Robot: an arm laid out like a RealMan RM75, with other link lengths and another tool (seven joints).
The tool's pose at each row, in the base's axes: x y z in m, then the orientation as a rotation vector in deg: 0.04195, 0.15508, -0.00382, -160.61, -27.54, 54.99; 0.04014, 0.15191, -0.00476, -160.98, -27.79, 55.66; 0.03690, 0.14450, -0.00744, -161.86, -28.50, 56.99; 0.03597, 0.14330, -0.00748, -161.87, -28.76, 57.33; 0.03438, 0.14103, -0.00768, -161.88, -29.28, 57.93; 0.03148, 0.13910, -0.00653, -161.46, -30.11, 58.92; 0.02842, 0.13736, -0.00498, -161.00, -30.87, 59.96; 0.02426, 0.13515, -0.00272, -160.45, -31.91, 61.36
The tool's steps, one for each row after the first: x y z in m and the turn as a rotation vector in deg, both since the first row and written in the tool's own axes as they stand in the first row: -0.00190, 0.00274, 0.00177, -0.53, -0.44, 0.10; -0.00532, 0.00950, 0.00566, -1.80, -1.31, 0.24; -0.00640, 0.01040, 0.00623, -1.97, -1.55, 0.14; -0.00824, 0.01218, 0.00731, -2.28, -1.98, -0.06; -0.01172, 0.01299, 0.00813, -2.40, -2.73, -0.54; -0.01549, 0.01349, 0.00875, -2.49, -3.50, -0.98; -0.02064, 0.01399, 0.00948, -2.68, -4.54, -1.56
